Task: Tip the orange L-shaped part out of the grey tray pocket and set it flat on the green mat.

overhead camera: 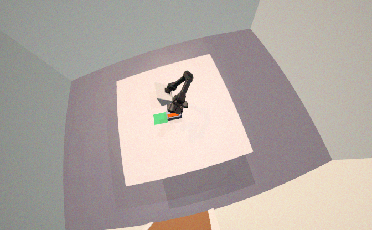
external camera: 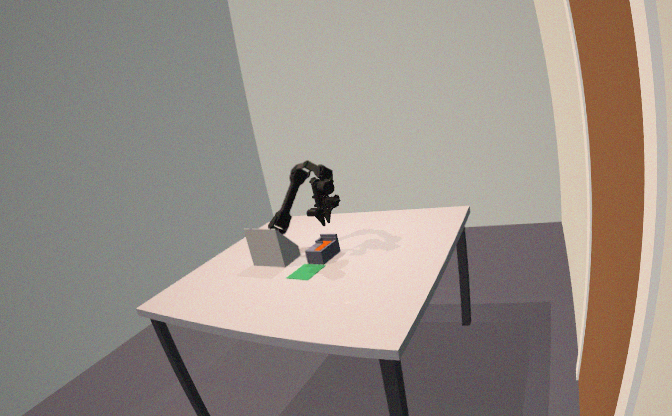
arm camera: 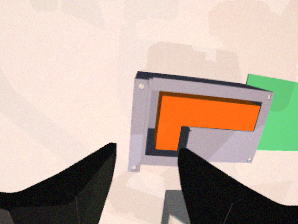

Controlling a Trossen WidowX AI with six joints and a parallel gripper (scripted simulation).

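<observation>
Right now my gripper tip is 10 mm past the orange L-shaped part, 60 mm to the left of it and 90 mm above it. Round my gripper tip: green mat (220 mm to the right, 150 mm below).
</observation>
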